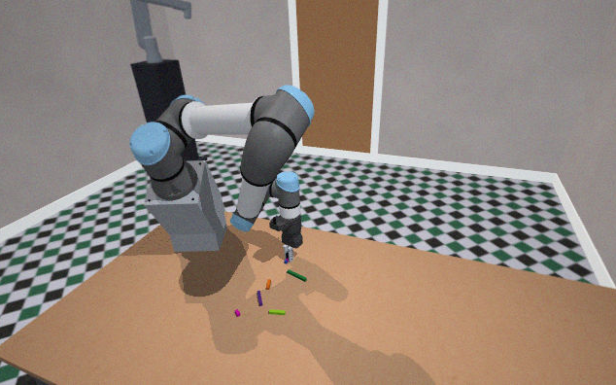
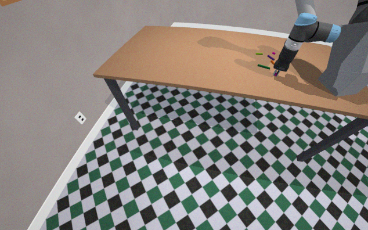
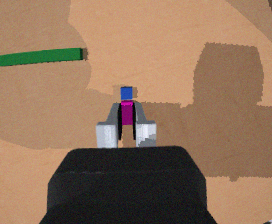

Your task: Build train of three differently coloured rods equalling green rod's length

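My hand is 20 mm to the left of the blue rod and 10 mm above it. The rest, counted from my hand: purple rod: 210 mm to the right, 10 mm below; green rod: 60 mm ahead, 70 mm to the right, 10 mm below; orange rod: 10 mm behind, 150 mm to the right, 10 mm below.
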